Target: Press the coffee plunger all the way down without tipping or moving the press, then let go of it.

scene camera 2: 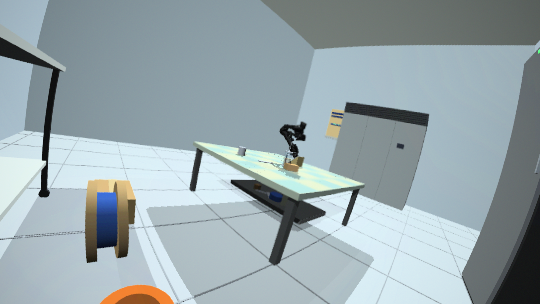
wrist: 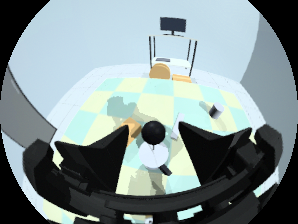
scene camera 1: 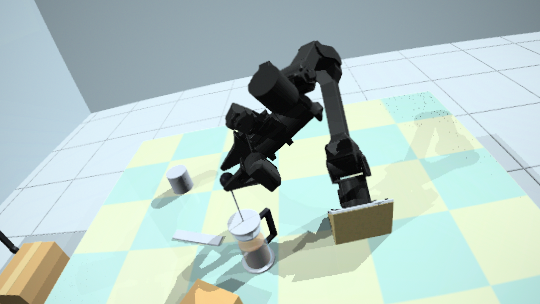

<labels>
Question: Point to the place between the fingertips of the gripper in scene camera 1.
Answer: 223, 179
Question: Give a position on a coffee press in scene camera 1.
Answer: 245, 226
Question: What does the gripper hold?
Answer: Nothing.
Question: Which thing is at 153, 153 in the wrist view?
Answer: A coffee press.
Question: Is the gripper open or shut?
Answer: Open.
</labels>
